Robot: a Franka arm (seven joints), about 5 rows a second.
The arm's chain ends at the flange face. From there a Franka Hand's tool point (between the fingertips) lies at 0.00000 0.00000 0.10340 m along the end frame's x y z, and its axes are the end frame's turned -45 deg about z.
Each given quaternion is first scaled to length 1.
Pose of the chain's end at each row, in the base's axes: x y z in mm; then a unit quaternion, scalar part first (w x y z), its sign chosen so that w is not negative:
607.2 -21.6 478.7 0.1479 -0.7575 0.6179 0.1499
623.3 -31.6 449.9 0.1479 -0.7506 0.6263 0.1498
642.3 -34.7 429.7 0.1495 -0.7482 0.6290 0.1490
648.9 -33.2 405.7 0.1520 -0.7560 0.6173 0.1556
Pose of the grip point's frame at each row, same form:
602.6 20.7 384.5 0.1940 -0.9363 0.2810 0.0819
619.2 10.8 355.7 0.1940 -0.9332 0.2914 0.0818
638.7 7.8 335.5 0.1951 -0.9320 0.2948 0.0804
644.0 10.4 312.1 0.2000 -0.9347 0.2810 0.0856

